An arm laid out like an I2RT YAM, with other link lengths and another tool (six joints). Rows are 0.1 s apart.
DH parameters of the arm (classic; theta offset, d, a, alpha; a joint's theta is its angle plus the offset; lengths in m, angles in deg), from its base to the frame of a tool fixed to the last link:
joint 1: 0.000 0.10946 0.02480 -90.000
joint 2: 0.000 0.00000 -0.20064 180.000
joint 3: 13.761 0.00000 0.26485 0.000
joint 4: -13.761 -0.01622 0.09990 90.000
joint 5: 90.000 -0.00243 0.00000 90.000
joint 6: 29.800 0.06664 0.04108 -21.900
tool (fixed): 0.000 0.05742 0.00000 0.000
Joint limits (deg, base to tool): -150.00..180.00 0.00..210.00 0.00..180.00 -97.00..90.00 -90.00..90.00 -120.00..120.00
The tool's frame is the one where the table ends.
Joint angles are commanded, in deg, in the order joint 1, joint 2, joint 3, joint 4, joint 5, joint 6. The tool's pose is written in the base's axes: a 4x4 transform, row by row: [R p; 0 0 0 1], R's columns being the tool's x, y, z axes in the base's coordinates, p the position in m. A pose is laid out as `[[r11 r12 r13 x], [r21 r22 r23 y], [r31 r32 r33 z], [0 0 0 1]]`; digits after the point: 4 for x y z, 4 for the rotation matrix.
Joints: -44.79 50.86 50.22 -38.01 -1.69 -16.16
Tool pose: [[-0.7730 -0.4635 0.4332 0.2101], [-0.6014 0.7528 -0.2675 -0.2298], [-0.2021 -0.4673 -0.8607 0.1654], [0 0 0 1]]
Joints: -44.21 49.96 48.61 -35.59 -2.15 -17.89
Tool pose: [[-0.7497 -0.4851 0.4502 0.2152], [-0.6348 0.7193 -0.2821 -0.2303], [-0.1870 -0.4973 -0.8472 0.1655], [0 0 0 1]]
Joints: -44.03 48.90 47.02 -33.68 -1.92 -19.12
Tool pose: [[-0.7408 -0.4919 0.4574 0.2164], [-0.6498 0.6971 -0.3028 -0.2316], [-0.1699 -0.5216 -0.8361 0.1653], [0 0 0 1]]
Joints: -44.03 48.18 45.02 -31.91 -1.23 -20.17
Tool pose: [[-0.7417 -0.4970 0.4504 0.2155], [-0.6539 0.6851 -0.3209 -0.2335], [-0.1491 -0.5325 -0.8332 0.1601], [0 0 0 1]]
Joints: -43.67 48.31 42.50 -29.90 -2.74 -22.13
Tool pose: [[-0.7121 -0.5374 0.4518 0.2200], [-0.6888 0.6594 -0.3013 -0.2320], [-0.1360 -0.5257 -0.8397 0.1469], [0 0 0 1]]
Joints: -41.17 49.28 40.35 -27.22 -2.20 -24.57
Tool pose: [[-0.6723 -0.5926 0.4436 0.2313], [-0.7340 0.6115 -0.2955 -0.2263], [-0.0962 -0.5243 -0.8461 0.1350], [0 0 0 1]]
